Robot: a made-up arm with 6 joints. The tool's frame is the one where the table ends. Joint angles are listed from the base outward.
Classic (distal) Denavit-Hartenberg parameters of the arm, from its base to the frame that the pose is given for. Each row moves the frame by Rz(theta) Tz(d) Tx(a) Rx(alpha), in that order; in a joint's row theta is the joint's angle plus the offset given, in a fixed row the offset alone. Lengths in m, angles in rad.
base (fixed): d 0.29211; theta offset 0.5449; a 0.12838; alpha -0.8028
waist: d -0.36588; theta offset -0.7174; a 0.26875; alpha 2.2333
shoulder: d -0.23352; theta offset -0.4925; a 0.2; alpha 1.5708
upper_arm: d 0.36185; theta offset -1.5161; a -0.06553; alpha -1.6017
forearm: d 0.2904; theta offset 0; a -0.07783; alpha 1.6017
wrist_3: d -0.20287; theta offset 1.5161; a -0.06; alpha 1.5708
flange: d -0.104; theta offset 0; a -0.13; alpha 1.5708
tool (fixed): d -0.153; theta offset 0; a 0; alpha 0
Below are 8 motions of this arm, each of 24 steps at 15 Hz.
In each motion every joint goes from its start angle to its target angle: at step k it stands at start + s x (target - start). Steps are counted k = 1, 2, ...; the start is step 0. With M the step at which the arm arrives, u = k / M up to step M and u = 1 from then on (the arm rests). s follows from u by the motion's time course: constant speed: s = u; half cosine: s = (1 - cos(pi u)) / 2; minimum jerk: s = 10 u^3 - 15 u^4 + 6 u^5.
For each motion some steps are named. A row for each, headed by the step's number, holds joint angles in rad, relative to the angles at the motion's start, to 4 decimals.
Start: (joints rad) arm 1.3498 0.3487 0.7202 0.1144 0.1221 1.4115
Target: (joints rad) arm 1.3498 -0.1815 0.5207 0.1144 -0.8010 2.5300
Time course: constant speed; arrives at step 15
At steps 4, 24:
4: 0.0000 -0.1414 -0.0532 0.0000 -0.2462 0.2983
24: 0.0000 -0.5302 -0.1995 0.0000 -0.9231 1.1185

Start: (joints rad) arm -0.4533 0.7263 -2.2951 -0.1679 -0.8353 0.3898
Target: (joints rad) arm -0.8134 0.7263 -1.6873 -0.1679 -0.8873 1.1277
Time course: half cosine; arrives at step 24
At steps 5, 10, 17, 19, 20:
5: -0.0372 0.0000 0.0628 0.0000 -0.0054 0.0762
10: -0.1334 0.0000 0.2252 0.0000 -0.0193 0.2735
17: -0.2897 0.0000 0.4889 0.0000 -0.0418 0.5936
19: -0.3229 0.0000 0.5450 0.0000 -0.0466 0.6617
20: -0.3360 0.0000 0.5671 0.0000 -0.0485 0.6885

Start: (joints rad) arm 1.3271 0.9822 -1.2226 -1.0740 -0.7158 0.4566
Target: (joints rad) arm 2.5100 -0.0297 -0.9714 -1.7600 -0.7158 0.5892
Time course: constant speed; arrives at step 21
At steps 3, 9, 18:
3: 0.1690 -0.1446 0.0359 -0.0980 0.0000 0.0189
9: 0.5070 -0.4337 0.1077 -0.2940 0.0000 0.0568
18: 1.0139 -0.8673 0.2153 -0.5880 0.0000 0.1137

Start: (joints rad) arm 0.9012 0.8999 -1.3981 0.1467 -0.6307 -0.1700
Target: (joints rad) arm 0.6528 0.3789 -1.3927 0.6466 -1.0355 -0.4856
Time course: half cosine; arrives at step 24
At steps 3, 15, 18, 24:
3: -0.0095 -0.0198 0.0002 0.0190 -0.0154 -0.0120
15: -0.1717 -0.3602 0.0037 0.3456 -0.2799 -0.2182
18: -0.2120 -0.4447 0.0046 0.4267 -0.3455 -0.2694
24: -0.2484 -0.5210 0.0054 0.4999 -0.4048 -0.3156

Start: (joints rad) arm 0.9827 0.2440 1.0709 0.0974 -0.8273 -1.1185
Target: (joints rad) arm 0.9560 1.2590 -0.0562 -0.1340 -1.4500 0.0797
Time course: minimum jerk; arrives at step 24
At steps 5, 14, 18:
5: -0.0017 0.0655 -0.0727 -0.0149 -0.0402 0.0773
14: -0.0174 0.6632 -0.7364 -0.1512 -0.4069 0.7829
18: -0.0239 0.9099 -1.0104 -0.2074 -0.5582 1.0742

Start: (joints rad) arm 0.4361 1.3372 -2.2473 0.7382 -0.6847 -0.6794
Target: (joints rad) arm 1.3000 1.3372 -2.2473 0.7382 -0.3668 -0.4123
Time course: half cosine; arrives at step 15
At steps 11, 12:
11: 0.7210 0.0000 0.0000 0.0000 0.2653 0.2229
12: 0.7814 0.0000 0.0000 0.0000 0.2875 0.2416

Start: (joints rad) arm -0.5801 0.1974 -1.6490 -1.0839 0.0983 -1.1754
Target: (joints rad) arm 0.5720 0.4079 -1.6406 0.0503 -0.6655 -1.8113
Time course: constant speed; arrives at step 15
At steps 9, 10, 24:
9: 0.6913 0.1263 0.0050 0.6805 -0.4583 -0.3815
10: 0.7681 0.1403 0.0056 0.7561 -0.5092 -0.4239
24: 1.1521 0.2105 0.0084 1.1342 -0.7638 -0.6359

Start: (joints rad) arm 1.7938 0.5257 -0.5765 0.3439 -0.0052 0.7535
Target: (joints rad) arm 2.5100 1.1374 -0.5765 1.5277 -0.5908 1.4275
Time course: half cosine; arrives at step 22
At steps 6, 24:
6: 0.1236 0.1056 0.0000 0.2043 -0.1011 0.1163
24: 0.7162 0.6117 0.0000 1.1838 -0.5856 0.6740

